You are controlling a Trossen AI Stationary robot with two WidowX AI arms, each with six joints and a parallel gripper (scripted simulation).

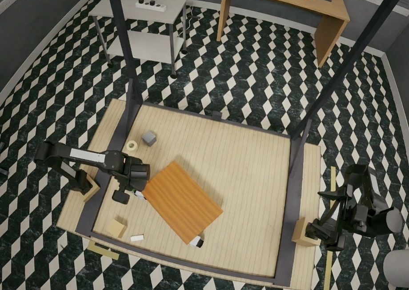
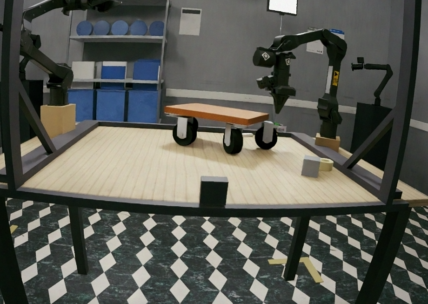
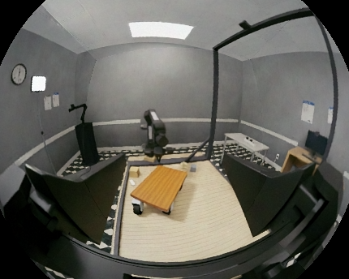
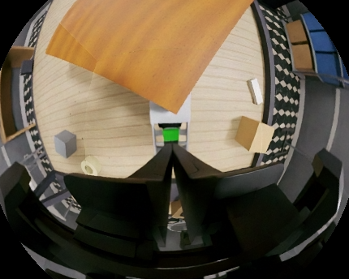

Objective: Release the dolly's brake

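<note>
My right hand is 8 cm above the brake pedal and 1 cm to the left of it. Round my right hand: small white block (20 cm ahead, 16 cm below, 5 cm to the left); grey cube (27 cm behind, 14 cm below, 2 cm to the right).
</note>
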